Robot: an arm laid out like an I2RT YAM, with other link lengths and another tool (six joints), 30 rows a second.
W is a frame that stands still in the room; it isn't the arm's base.
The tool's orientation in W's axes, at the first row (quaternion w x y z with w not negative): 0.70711, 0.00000, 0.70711, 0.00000
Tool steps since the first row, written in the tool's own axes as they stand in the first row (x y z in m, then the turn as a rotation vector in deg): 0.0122, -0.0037, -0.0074, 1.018, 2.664, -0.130; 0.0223, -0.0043, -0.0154, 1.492, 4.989, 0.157; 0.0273, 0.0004, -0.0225, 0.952, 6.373, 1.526; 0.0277, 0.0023, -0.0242, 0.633, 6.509, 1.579; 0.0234, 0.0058, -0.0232, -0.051, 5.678, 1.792; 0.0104, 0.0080, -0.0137, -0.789, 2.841, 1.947; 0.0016, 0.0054, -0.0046, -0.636, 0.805, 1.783; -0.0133, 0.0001, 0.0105, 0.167, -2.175, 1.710; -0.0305, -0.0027, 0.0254, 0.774, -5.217, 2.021; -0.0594, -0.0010, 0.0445, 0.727, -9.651, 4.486; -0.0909, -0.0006, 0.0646, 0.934, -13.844, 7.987; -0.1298, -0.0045, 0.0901, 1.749, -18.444, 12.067
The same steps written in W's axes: -0.0074, -0.0037, -0.0122, -0.130, 2.664, -1.018; -0.0154, -0.0043, -0.0223, 0.157, 4.989, -1.492; -0.0225, 0.0004, -0.0273, 1.526, 6.373, -0.952; -0.0242, 0.0023, -0.0277, 1.579, 6.509, -0.633; -0.0232, 0.0058, -0.0234, 1.792, 5.678, 0.051; -0.0137, 0.0080, -0.0104, 1.947, 2.841, 0.789; -0.0046, 0.0054, -0.0016, 1.783, 0.805, 0.636; 0.0105, 0.0001, 0.0133, 1.710, -2.175, -0.167; 0.0254, -0.0027, 0.0305, 2.021, -5.217, -0.774; 0.0445, -0.0010, 0.0594, 4.486, -9.651, -0.727; 0.0646, -0.0006, 0.0909, 7.987, -13.844, -0.934; 0.0901, -0.0045, 0.1298, 12.067, -18.444, -1.749
